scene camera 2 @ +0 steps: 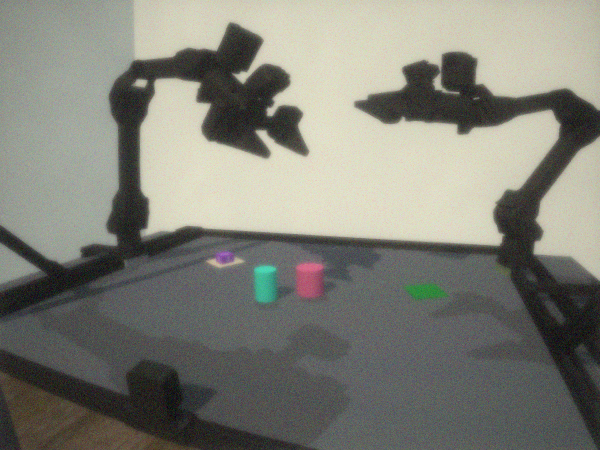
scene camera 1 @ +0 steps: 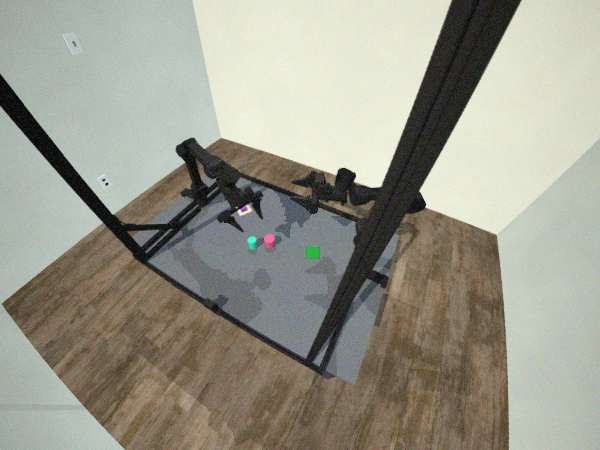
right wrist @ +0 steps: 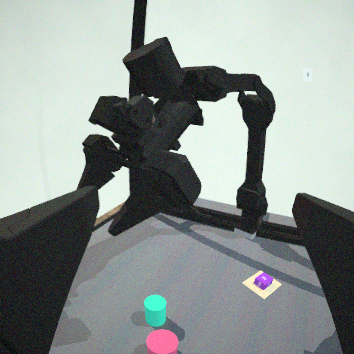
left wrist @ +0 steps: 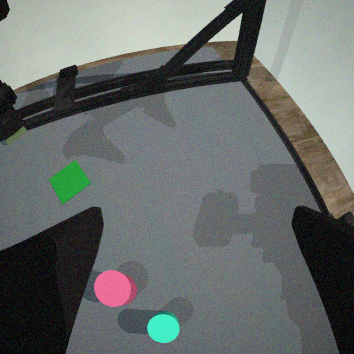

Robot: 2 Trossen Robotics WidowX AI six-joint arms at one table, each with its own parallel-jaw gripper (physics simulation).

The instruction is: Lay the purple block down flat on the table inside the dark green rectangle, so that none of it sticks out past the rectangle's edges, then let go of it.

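Places are measured from the left arm's base along level axes (x up, y left, z back), in millimetres.
Pixels of known places: left gripper, fingertip midpoint: (scene camera 2: 289, 155) (scene camera 1: 253, 225) (left wrist: 202, 217); right gripper, fingertip midpoint: (scene camera 2: 360, 101) (scene camera 1: 291, 189) (right wrist: 201, 200); left arm's base, link origin: (scene camera 2: 130, 255) (scene camera 1: 203, 202) (right wrist: 247, 226); right arm's base, link origin: (scene camera 2: 515, 264) (left wrist: 11, 125).
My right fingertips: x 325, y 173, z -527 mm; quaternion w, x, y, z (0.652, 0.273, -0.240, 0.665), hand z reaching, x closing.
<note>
For each thing: its top centre in the pictures, then the offset to it from my right fingertips. "spot": a spot on its surface instead.
- purple block, top centre: (scene camera 2: 224, 253) (right wrist: 264, 277) (scene camera 1: 243, 207) dz +339, dx -324, dy -31 mm
- cream square, surface spot: (right wrist: 264, 294) spot: dz +308, dx -343, dy -10 mm
- green rectangle, surface spot: (left wrist: 70, 182) (scene camera 2: 422, 291) (scene camera 1: 311, 252) spot: dz -117, dx -343, dy +29 mm
- teal cylinder, top centre: (left wrist: 162, 328) (scene camera 2: 265, 269) (right wrist: 154, 302) (scene camera 1: 251, 239) dz +107, dx -289, dy -148 mm
- pink cylinder, top centre: (left wrist: 111, 288) (right wrist: 161, 340) (scene camera 2: 309, 267) (scene camera 1: 269, 238) dz +59, dx -294, dy -81 mm
The purple block (scene camera 1: 244, 209) (scene camera 2: 225, 257) (right wrist: 263, 281) is small and rests on a cream square (scene camera 2: 213, 262) (right wrist: 264, 294) towards the back left of the table. It does not show in the left wrist view. The green rectangle (scene camera 1: 313, 252) (scene camera 2: 426, 291) (left wrist: 70, 182) lies flat and bare on the right part of the table. My left gripper (scene camera 1: 252, 225) (scene camera 2: 287, 155) (left wrist: 202, 217) is open and empty, high above the table and to the right of the purple block in scene camera 2. My right gripper (scene camera 1: 293, 190) is open and empty, raised high at the back right.
A teal cylinder (scene camera 1: 252, 243) (scene camera 2: 265, 284) (left wrist: 163, 328) (right wrist: 155, 310) and a pink cylinder (scene camera 1: 269, 241) (scene camera 2: 310, 280) (left wrist: 113, 288) (right wrist: 162, 342) stand upright, close together, between the purple block and the green rectangle. An olive patch (scene camera 2: 503, 269) (left wrist: 16, 135) lies by the right arm's base. Dark frame bars edge the table.
</note>
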